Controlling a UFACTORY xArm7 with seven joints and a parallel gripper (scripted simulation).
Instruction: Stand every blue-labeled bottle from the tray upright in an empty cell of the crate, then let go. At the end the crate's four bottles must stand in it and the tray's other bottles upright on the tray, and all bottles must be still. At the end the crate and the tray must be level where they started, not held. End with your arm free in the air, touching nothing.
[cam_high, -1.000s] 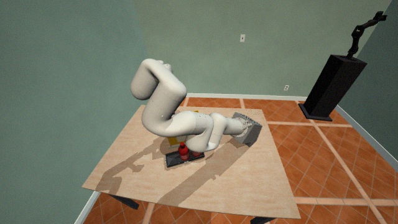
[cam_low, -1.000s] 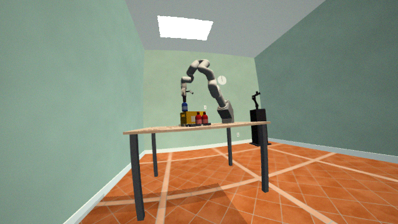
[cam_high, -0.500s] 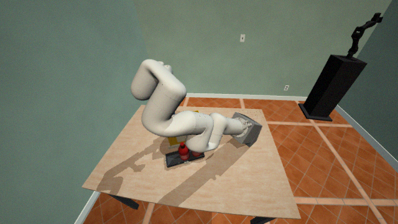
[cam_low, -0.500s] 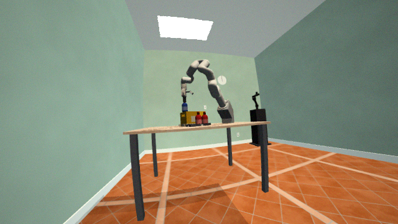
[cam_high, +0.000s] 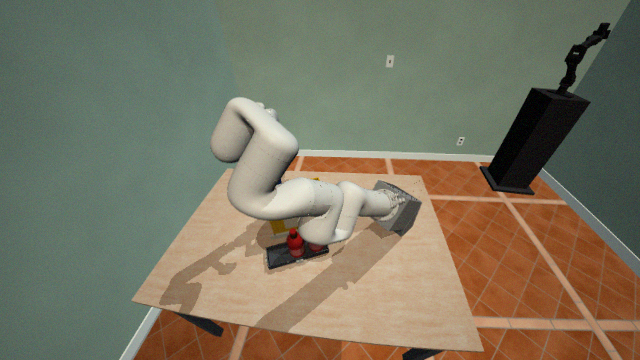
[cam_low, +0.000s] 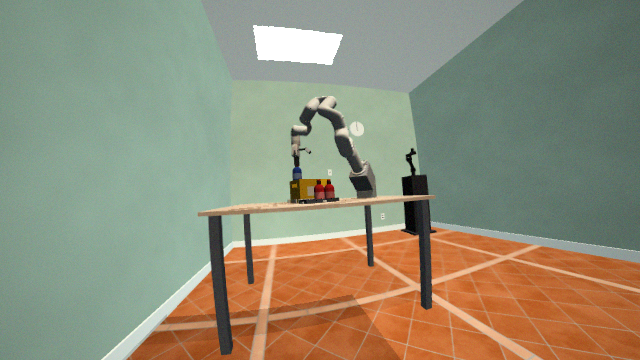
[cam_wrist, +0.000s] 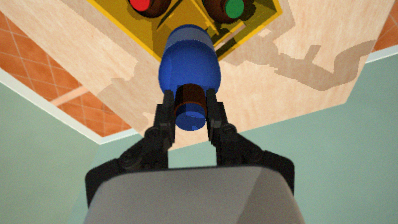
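My gripper is now 7 cm above the blue-labeled bottle. Also, from my hand: yellow crate: 10 cm behind, 23 cm below; dark tray: 15 cm behind, 19 cm to the left, 30 cm below.
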